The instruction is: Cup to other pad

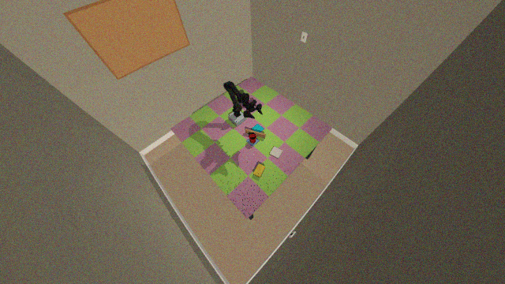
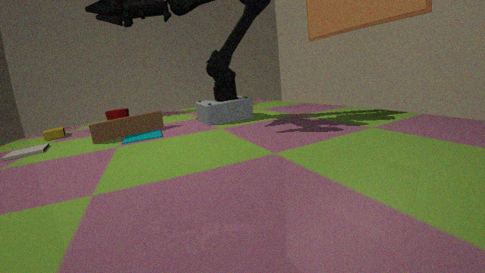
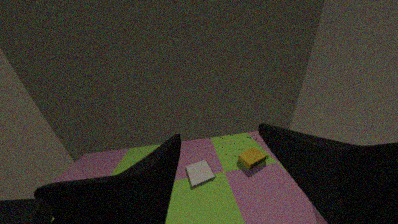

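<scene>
Now: gripper tip 320 mm above the red cup, 60 mm to the left of it and 10 mm past it. Also, from my gripper tip: cyan pad: 370 mm below, 110 mm behind, 70 mm to the left; blue pad: 370 mm below, 60 mm to the right, 20 mm behind; brown block: 340 mm below, 60 mm behind.
</scene>
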